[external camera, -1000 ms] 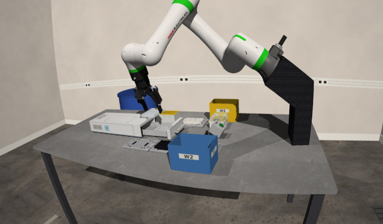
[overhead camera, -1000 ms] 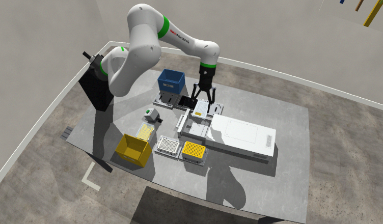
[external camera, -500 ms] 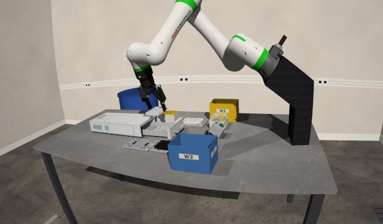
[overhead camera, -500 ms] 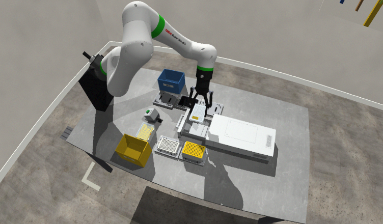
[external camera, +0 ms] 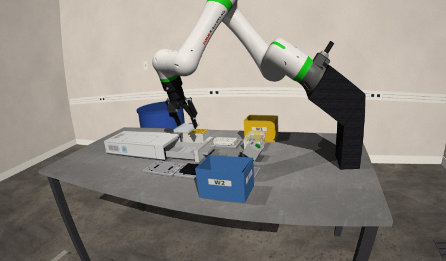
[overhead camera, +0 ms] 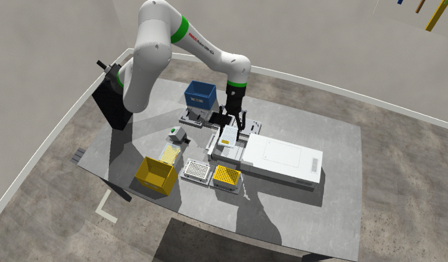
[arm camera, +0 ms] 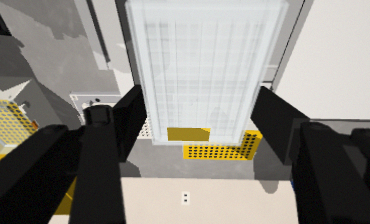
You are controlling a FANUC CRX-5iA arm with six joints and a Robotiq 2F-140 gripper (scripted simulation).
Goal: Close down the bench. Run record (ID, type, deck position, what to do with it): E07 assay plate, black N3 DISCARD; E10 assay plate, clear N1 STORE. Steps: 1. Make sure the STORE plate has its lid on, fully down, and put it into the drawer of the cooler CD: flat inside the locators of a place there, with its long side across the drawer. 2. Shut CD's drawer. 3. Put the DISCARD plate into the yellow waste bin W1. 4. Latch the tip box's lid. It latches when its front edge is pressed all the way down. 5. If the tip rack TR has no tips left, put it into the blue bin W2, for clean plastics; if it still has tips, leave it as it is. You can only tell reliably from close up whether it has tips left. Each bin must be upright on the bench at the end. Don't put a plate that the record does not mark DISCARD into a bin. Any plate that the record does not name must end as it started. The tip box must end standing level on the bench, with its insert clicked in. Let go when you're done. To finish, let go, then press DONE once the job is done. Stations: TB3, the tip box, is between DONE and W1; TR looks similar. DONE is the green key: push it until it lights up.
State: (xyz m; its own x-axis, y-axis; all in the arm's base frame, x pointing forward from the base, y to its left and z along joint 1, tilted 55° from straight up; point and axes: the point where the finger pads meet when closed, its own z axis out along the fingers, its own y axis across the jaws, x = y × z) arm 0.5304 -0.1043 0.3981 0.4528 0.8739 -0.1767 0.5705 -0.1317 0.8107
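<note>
The cooler drawer is 4 cm ahead of my hand, 1 cm to the right of it and 13 cm below it. The rest, counted from my hand: cooler CD 17 cm ahead, 3 cm to the right, 13 cm below; then clear lid 2 cm below; then clear plate 3 cm below.
</note>
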